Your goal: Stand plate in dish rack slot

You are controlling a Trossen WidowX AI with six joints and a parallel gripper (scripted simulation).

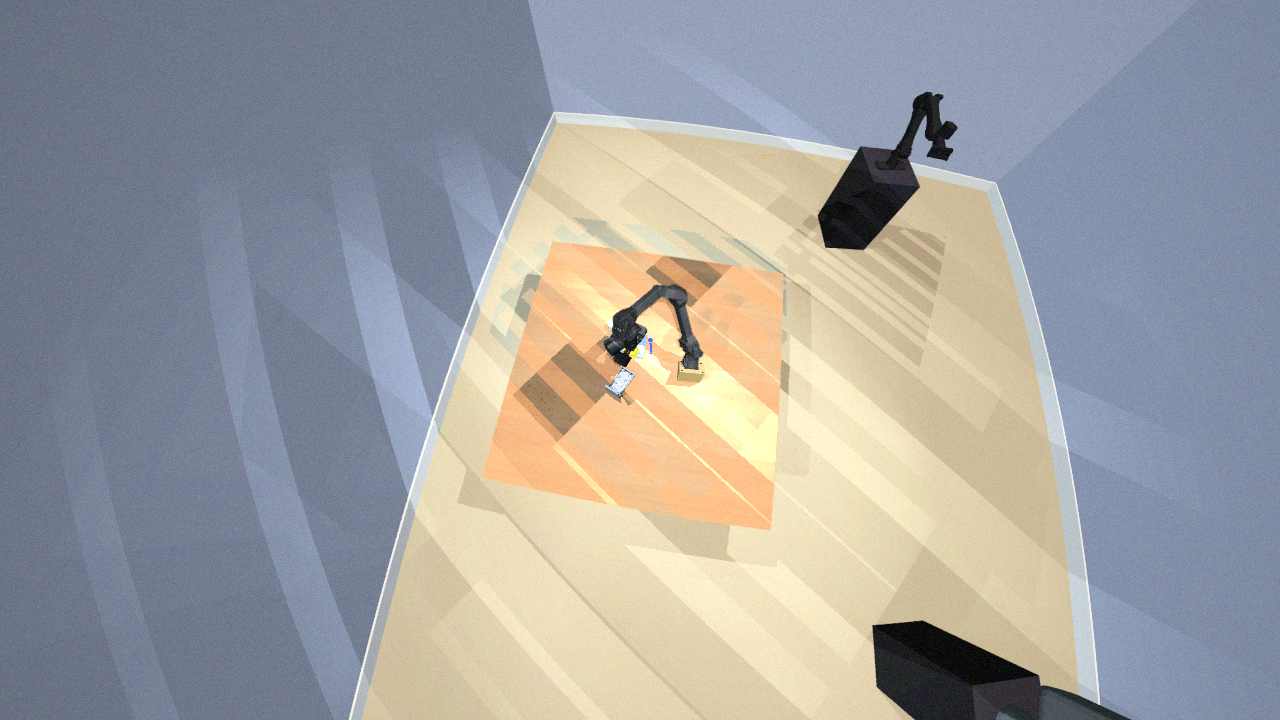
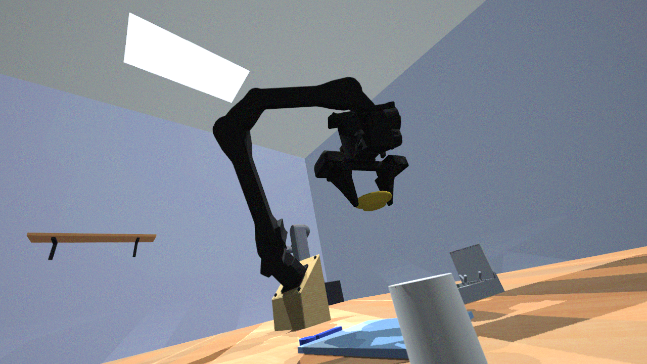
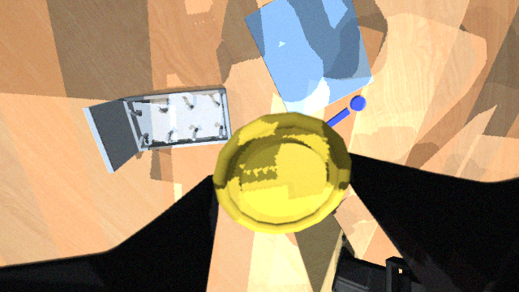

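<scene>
The grey dish rack lies 50 mm ahead of my gripper tip, 90 mm to the left of it and 160 mm below it. The rest, counted from my gripper tip: blue spoon (90 mm behind, 110 mm to the right, 180 mm below); then yellow plate (10 mm above).
</scene>
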